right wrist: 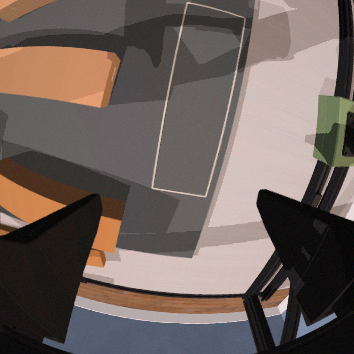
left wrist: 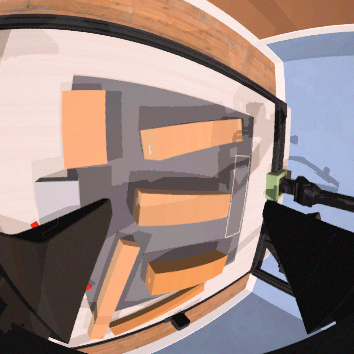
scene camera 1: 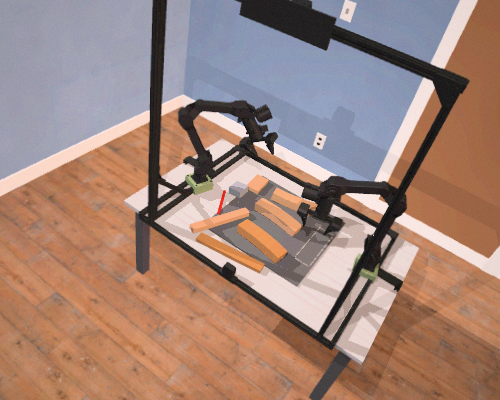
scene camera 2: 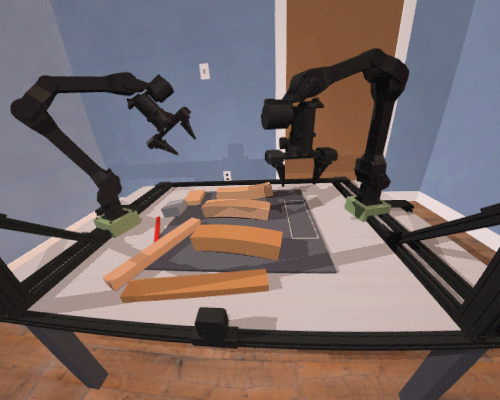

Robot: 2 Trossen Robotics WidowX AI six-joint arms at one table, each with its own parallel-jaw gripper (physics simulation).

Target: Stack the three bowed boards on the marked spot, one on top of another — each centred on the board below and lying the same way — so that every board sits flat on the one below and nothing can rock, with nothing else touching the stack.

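Frame: origin at the left arm's base, x ahead, y left, z up, level; millimetres.
Where they show: left gripper, fingertip midpoint: (left wrist: pixel 189 208) (scene camera 1: pixel 265 155) (scene camera 2: pixel 186 147); right gripper, fingertip midpoint: (right wrist: pixel 180 199) (scene camera 1: pixel 313 230) (scene camera 2: pixel 298 185); left arm's base, link origin: (scene camera 1: pixel 199 178) (scene camera 2: pixel 115 215); right arm's base, link origin: (left wrist: pixel 281 184) (scene camera 1: pixel 367 264) (scene camera 2: pixel 368 200).
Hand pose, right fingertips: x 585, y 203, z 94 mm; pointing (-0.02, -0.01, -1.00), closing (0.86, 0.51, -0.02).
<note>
Things, the pixels of their top centre, and the offset from my right fingertips. "spot": a spot on its surface instead.
- front board, top centre: (right wrist: pixel 35 211) (left wrist: pixel 196 275) (scene camera 2: pixel 234 231) (scene camera 1: pixel 262 236) dx -131, dy -159, dz -85 mm
- middle board, top centre: (right wrist: pixel 16 69) (left wrist: pixel 195 208) (scene camera 2: pixel 235 202) (scene camera 1: pixel 278 212) dx -217, dy +4, dz -88 mm
- back board, top centre: (left wrist: pixel 207 134) (scene camera 2: pixel 243 186) (scene camera 1: pixel 296 198) dx -253, dy +148, dz -86 mm
- pale outline, surface spot: (right wrist: pixel 165 190) (scene camera 2: pixel 299 238) spot: dx +21, dy -62, dz -137 mm
- long light bar, top centre: (left wrist: pixel 110 301) (scene camera 2: pixel 159 243) (scene camera 1: pixel 220 218) dx -325, dy -244, dz -114 mm
- darker long piece, top centre: (scene camera 2: pixel 195 282) (left wrist: pixel 162 309) (scene camera 1: pixel 230 250) dx -153, dy -307, dz -126 mm
- orange block, top centre: (left wrist: pixel 83 127) (scene camera 2: pixel 194 195) (scene camera 1: pixel 257 182) dx -460, dy +72, dz -118 mm
- grey block, top centre: (left wrist: pixel 58 206) (scene camera 2: pixel 173 202) (scene camera 1: pixel 239 186) dx -461, dy -48, dz -100 mm
- thin red stick, top centre: (scene camera 2: pixel 156 226) (scene camera 1: pixel 221 200) dx -434, dy -163, dz -131 mm
Three bowed orange boards lie apart on the dark mat: a front board (scene camera 1: pixel 262 241) (scene camera 2: pixel 236 241) (left wrist: pixel 187 275), a middle board (scene camera 1: pixel 278 216) (scene camera 2: pixel 236 209) (left wrist: pixel 184 207) (right wrist: pixel 55 75), and a back board (scene camera 1: pixel 291 198) (scene camera 2: pixel 244 192) (left wrist: pixel 192 138). The marked spot, a pale outline (scene camera 2: pixel 305 238) (right wrist: pixel 165 190), lies near the mat's right edge with no board inside. My left gripper (scene camera 1: pixel 270 144) (scene camera 2: pixel 186 146) (left wrist: pixel 189 208) is open and empty, high over the back left. My right gripper (scene camera 1: pixel 314 230) (scene camera 2: pixel 299 185) (right wrist: pixel 180 199) is open and empty, raised above the table; its fingers partly hide the front board in the right wrist view.
A long light bar (scene camera 1: pixel 220 220) (scene camera 2: pixel 152 255) and a darker long piece (scene camera 1: pixel 230 252) (scene camera 2: pixel 195 286) lie at the front left. An orange block (scene camera 1: pixel 257 184) (left wrist: pixel 84 129) and a grey block (scene camera 1: pixel 238 188) (scene camera 2: pixel 174 208) stand back left, near a thin red stick (scene camera 1: pixel 221 202) (scene camera 2: pixel 157 229).
</note>
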